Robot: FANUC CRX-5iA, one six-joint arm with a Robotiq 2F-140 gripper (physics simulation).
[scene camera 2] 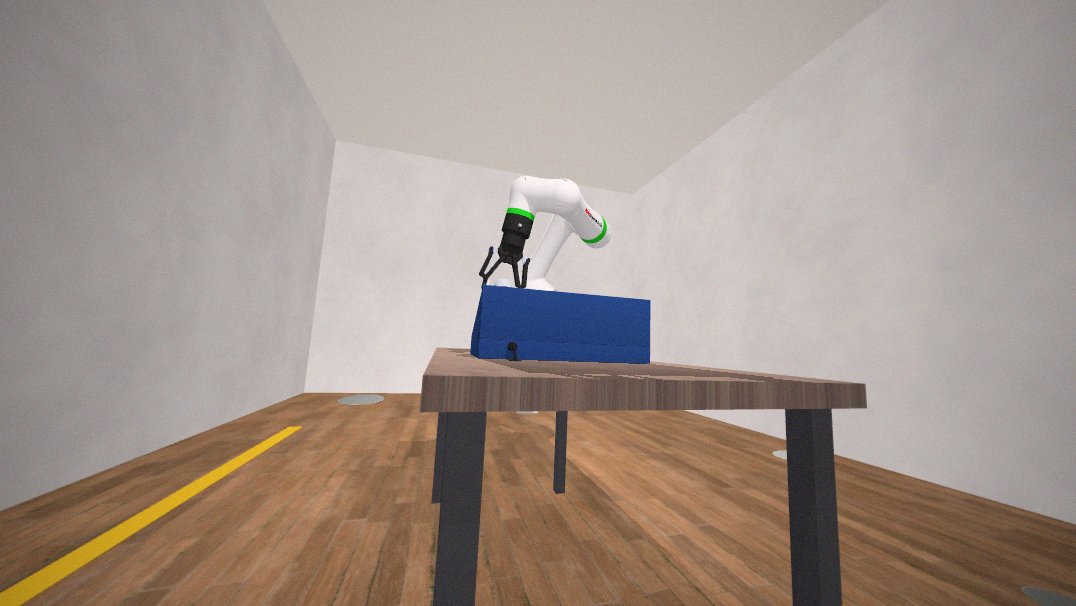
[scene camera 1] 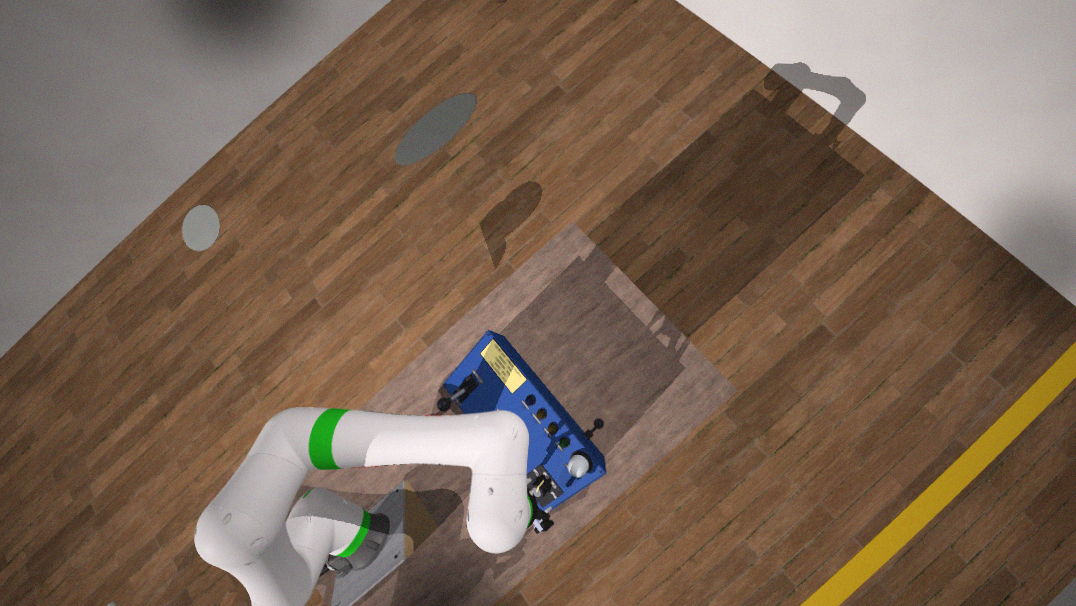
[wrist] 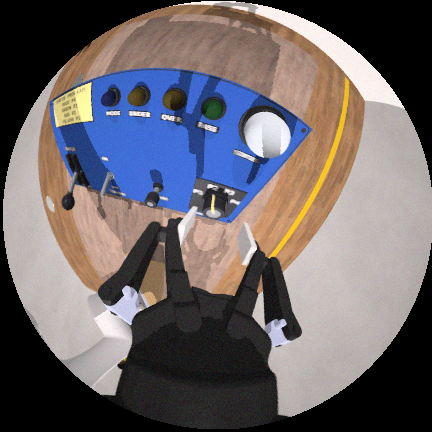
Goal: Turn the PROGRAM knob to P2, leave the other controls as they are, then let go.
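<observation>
The PROGRAM knob [wrist: 214,204] [scene camera 1: 540,484] is a black round knob with a pale yellow pointer line, on a dark plate marked P1 to P4 at the near right corner of the blue panel [wrist: 135,145] [scene camera 1: 519,444] [scene camera 2: 564,325]. In the wrist view its line points up toward the P2 label [wrist: 212,186]. My gripper [wrist: 217,222] [scene camera 2: 502,286] is open, its white pads wide apart and off the knob, on the near side of it. In scene camera 1 the arm hides part of the panel.
The panel also bears a large white lamp [wrist: 267,134] [scene camera 1: 578,465], a green lamp [wrist: 214,108], a small black knob [wrist: 154,195], a metal toggle [wrist: 107,184] and a ball-ended lever [wrist: 68,201] [scene camera 1: 444,404]. The panel stands on a wooden table [scene camera 2: 640,389].
</observation>
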